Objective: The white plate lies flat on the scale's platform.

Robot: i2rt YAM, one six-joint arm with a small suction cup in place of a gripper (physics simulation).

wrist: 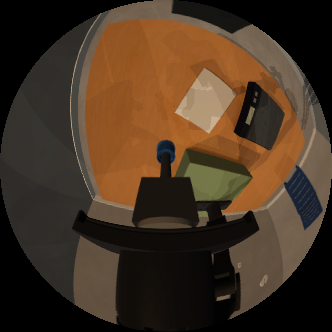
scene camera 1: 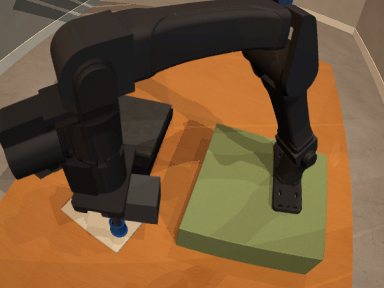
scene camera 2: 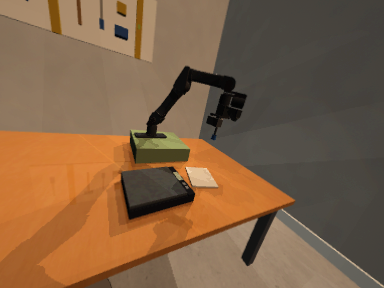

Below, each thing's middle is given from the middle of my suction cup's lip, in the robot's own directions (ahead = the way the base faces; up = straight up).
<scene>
My suction cup is now 180 mm above the white plate [scene camera 1: 93, 222], 110 mm to the left of it and 90 mm short of it. The rest, counted from my suction cup: black scale [scene camera 1: 144, 123] 360 mm to the right, 170 mm below, 110 mm ahead.
</scene>
